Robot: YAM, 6 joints.
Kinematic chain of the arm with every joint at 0, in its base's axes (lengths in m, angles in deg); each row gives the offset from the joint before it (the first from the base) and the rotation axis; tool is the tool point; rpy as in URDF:
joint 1: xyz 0 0 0.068 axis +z
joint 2: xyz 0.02 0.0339 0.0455 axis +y
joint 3: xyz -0.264 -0.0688 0 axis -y
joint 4: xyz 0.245 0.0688 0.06 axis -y
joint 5: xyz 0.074 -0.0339 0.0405 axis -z
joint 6: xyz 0.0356 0 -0.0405 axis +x
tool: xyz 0 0 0 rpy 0 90 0
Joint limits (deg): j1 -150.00..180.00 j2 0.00..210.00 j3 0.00..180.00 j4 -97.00..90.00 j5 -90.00..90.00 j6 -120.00..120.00
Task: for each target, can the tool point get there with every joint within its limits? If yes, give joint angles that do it. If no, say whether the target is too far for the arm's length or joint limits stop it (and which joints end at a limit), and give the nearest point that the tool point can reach.
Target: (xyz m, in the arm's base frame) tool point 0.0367 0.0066 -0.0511
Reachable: yes | joints -111.42 190.95 30.20 -34.04 -63.02 15.39
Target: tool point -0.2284 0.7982 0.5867
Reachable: no: too far | nearest point -0.1542 0.5388 0.4291 | short by 0.312 m
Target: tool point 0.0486 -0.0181 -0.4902
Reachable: no: joint limits stop it (at a limit: joint 2) | nearest point 0.1024 -0.0382 -0.3524 | short by 0.149 m
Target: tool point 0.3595 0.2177 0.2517
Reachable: yes | joints 32.62 120.17 110.24 -71.67 17.12 -1.96
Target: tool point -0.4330 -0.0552 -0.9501
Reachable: no: too far | nearest point -0.3189 -0.0031 -0.3733 | short by 0.590 m
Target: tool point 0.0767 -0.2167 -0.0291
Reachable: yes | joints -79.05 151.46 60.55 -73.30 -73.85 77.94
